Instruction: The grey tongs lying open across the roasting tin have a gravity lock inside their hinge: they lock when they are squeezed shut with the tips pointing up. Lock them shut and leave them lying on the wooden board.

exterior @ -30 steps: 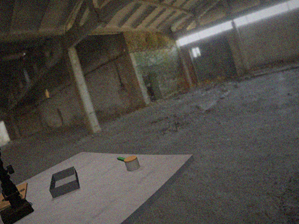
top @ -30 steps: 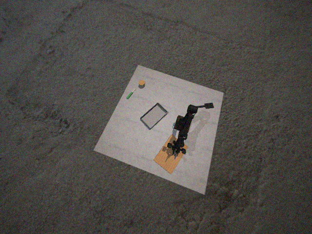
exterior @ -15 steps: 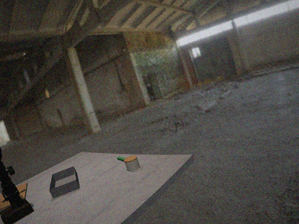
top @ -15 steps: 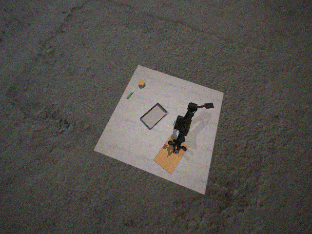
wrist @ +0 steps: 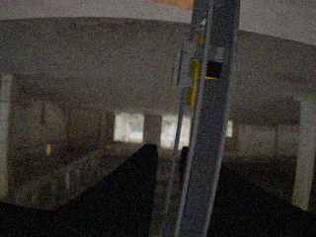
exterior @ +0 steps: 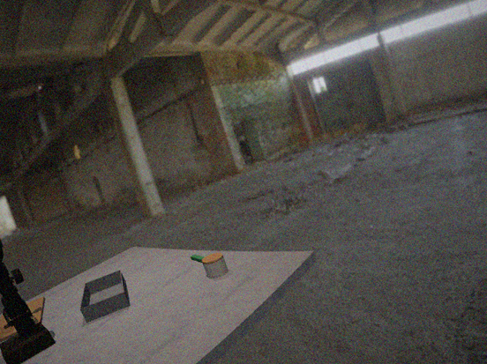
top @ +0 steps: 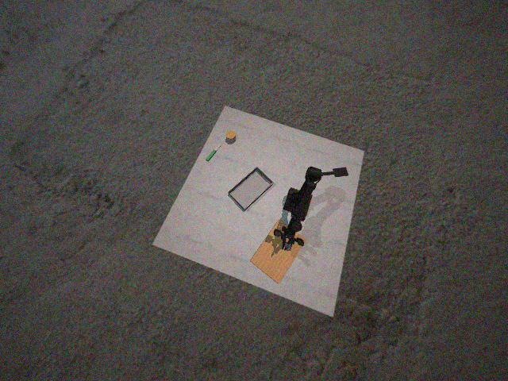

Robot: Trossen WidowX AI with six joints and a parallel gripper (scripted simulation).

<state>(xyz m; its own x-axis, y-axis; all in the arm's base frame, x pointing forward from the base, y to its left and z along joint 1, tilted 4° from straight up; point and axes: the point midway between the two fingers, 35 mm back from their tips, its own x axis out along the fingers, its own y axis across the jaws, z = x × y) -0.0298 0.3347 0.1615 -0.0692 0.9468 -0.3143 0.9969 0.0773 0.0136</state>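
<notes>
My gripper tip is 16 cm above the wooden board. Round my gripper tip: roasting tin (37 cm ahead, 31 cm to the right, 14 cm below); green-handled tool (79 cm ahead, 48 cm to the right, 16 cm below); black spatula (16 cm behind, 74 cm to the right, 17 cm below).
</notes>
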